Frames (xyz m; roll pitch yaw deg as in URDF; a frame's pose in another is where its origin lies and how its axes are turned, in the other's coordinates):
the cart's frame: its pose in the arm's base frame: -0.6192 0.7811 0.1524 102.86 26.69 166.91
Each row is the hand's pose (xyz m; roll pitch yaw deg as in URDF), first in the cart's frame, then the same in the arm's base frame.
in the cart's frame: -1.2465 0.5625 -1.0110 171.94 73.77 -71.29
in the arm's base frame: -0.0677 -0.2305 1.4033 0.36 4.58 -106.55
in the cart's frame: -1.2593 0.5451 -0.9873 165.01 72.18 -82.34
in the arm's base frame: -0.0425 -0.2167 1.3892 4.31 5.35 -103.02
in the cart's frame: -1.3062 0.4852 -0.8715 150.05 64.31 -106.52
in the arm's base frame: 0.0577 -0.1377 1.3350 13.20 7.32 -91.34
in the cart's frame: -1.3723 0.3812 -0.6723 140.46 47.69 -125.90
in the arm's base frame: 0.2177 0.0007 1.2345 22.67 8.66 -71.52
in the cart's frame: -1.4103 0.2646 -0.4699 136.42 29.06 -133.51
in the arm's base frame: 0.3591 0.1438 1.1098 26.77 10.68 -51.81
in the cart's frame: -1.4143 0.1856 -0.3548 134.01 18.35 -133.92
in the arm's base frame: 0.4289 0.2247 1.0199 26.75 13.72 -41.29
